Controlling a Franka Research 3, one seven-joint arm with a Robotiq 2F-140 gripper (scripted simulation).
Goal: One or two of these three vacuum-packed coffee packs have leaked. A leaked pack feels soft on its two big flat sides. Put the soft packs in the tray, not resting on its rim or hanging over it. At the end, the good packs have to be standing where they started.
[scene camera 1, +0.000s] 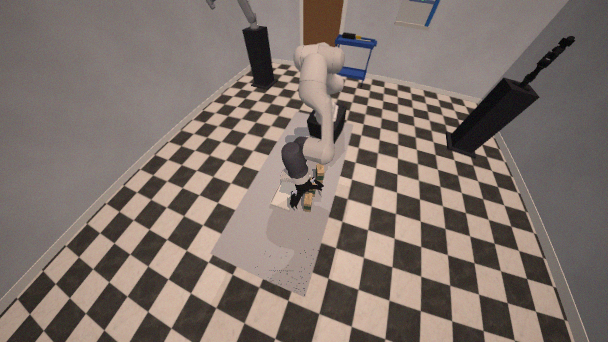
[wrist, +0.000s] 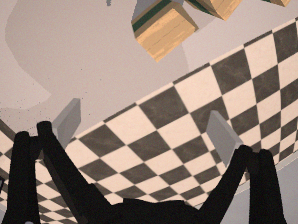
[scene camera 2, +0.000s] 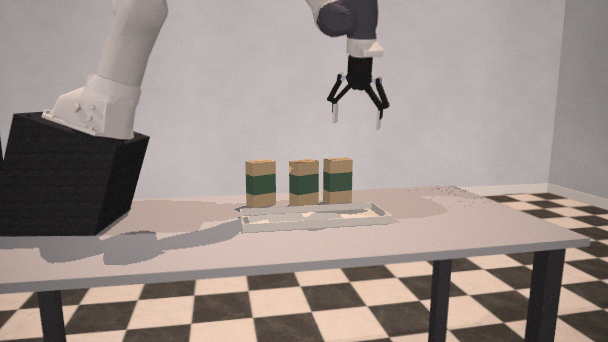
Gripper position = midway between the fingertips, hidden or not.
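Note:
My gripper (scene camera 2: pixel 356 125), (wrist: pixel 145 116). Shallow white tray (scene camera 2: pixel 350 214), out of frame in the wrist view.

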